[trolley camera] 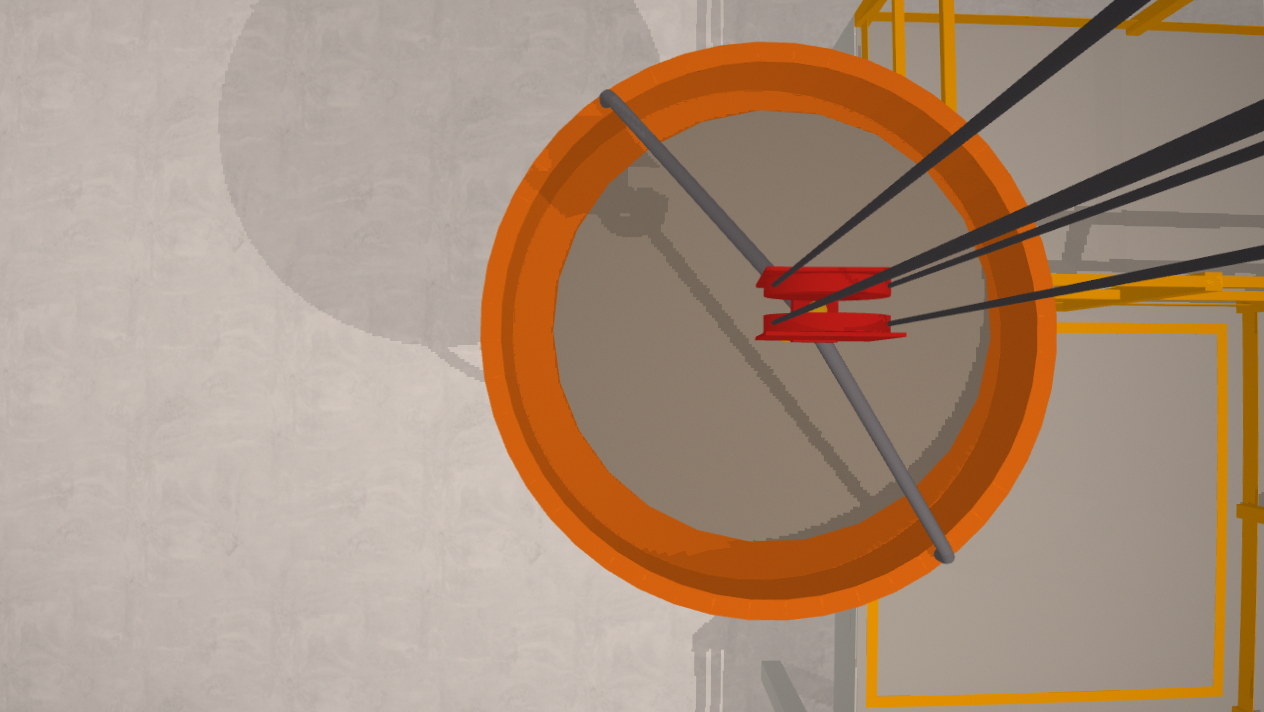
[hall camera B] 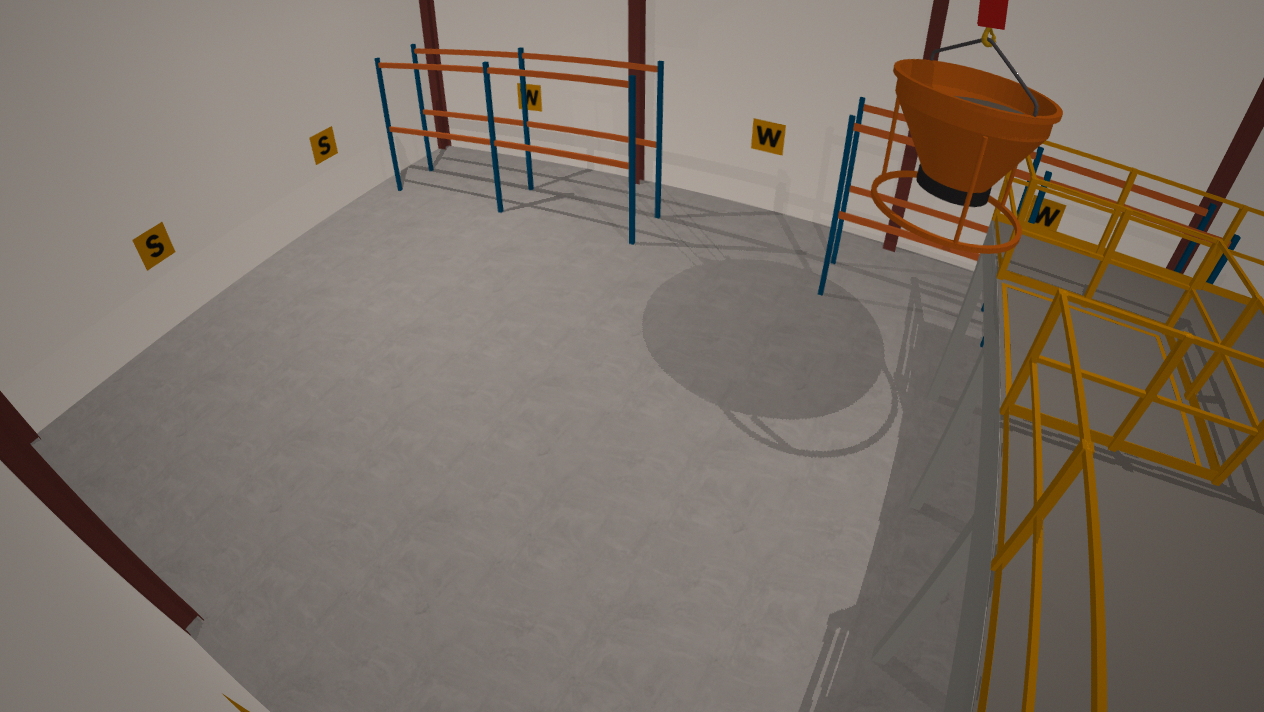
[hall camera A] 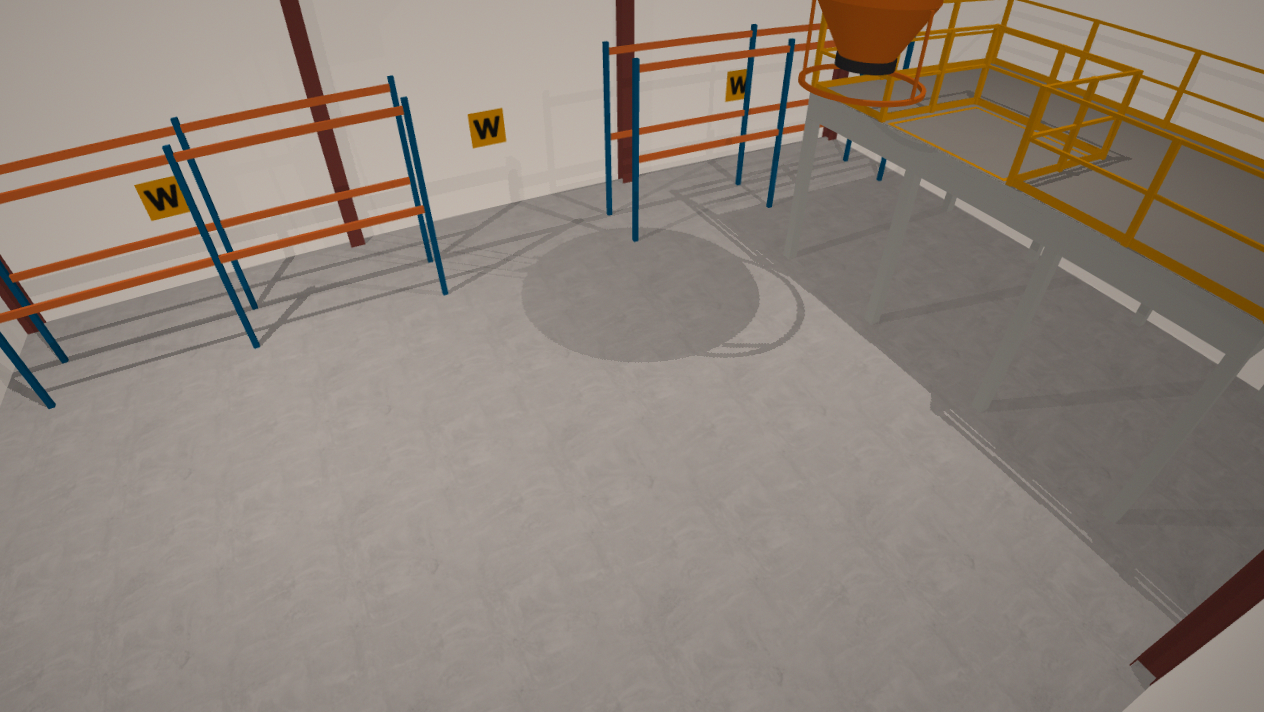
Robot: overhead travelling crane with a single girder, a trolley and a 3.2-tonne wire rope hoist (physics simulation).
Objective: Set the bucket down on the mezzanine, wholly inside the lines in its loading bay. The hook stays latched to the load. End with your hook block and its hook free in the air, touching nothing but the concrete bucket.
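Note:
The orange concrete bucket (hall camera A: 880, 30) (hall camera B: 977, 123) (trolley camera: 521, 353) hangs upright in the air, with a black outlet and an orange foot ring below. My hook (hall camera B: 988, 37), under the red hook block (hall camera B: 992, 12) (trolley camera: 827, 330), is shut on the bucket's grey bail. In the trolley view the bucket overlaps the edge of the grey mezzanine (hall camera A: 972, 190) (hall camera B: 1176, 566) and hides the upper left corner of the yellow bay lines (trolley camera: 1223, 512). The bay extends to the lower right of the bucket. Its foot ring is hidden in that view. The gap between ring and railing cannot be judged.
Yellow railing (hall camera A: 1156, 190) (trolley camera: 1248, 424) stands around the bay and along the mezzanine. A blue and orange rack (hall camera A: 635, 150) (hall camera B: 827, 247) stands by the wall near the mezzanine's far end. Another rack (hall camera A: 212, 256) (hall camera B: 632, 159) stands further along that wall.

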